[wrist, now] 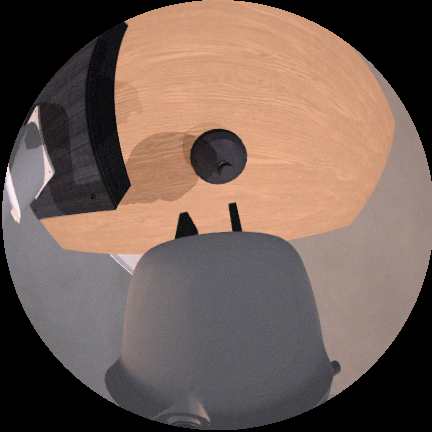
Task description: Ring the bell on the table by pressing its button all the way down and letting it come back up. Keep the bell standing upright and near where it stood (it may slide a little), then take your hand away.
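Frame: origin at the arm's base, x left, y back, z up, level; metres.
Seen in the pictures: end effector, tool point: (211, 231).
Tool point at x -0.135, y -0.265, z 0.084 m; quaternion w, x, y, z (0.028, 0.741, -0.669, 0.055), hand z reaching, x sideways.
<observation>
A point is followed by its place in that frame.
The bell (210, 145) {x -0.120, y -0.280, z -0.030 m} is a dark, round dome and stands upright on the wooden table (260, 80) {x -0.033, y -0.365, z -0.067 m} near the middle of the wrist view. A small dark, curved mark with a light spot shows on the lower right of its top; whether the button is up or down is hard to tell. My gripper (210, 220) {x -0.135, y -0.265, z 0.084 m} is open, with its two black fingertips apart and table wood showing between them. The fingertips are below the bell in the view and apart from it in the picture. The grey housing hides the rest of the fingers.
A dark, wood-grained block with a black side (101, 110) {x -0.033, y -0.160, z -0.033 m} stands at the left of the table. A grey and white object (31, 167) is at its far left. The table's near edge runs behind my grey housing, and a grey floor (370, 280) shows beyond it.
</observation>
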